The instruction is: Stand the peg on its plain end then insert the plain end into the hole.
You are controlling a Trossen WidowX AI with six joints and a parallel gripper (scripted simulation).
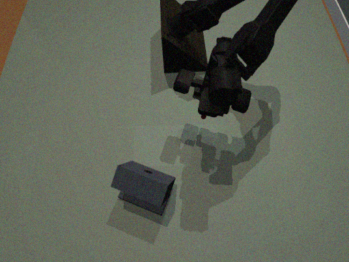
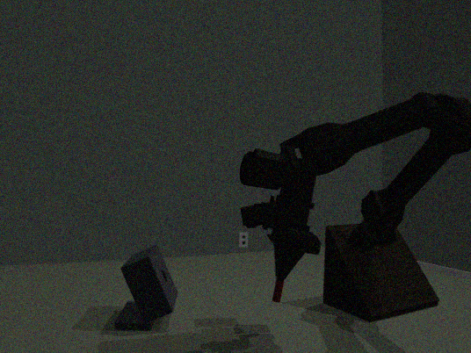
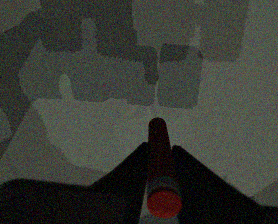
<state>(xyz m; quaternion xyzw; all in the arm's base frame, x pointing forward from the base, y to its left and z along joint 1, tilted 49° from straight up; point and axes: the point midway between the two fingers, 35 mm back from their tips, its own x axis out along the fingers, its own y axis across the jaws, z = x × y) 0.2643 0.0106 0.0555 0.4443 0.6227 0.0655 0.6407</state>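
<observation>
My gripper tip is now 160 mm short of the sloped panel, 190 mm to the left of it and 30 mm above it. Also, from my gripper tip: red peg: 20 mm above.
</observation>
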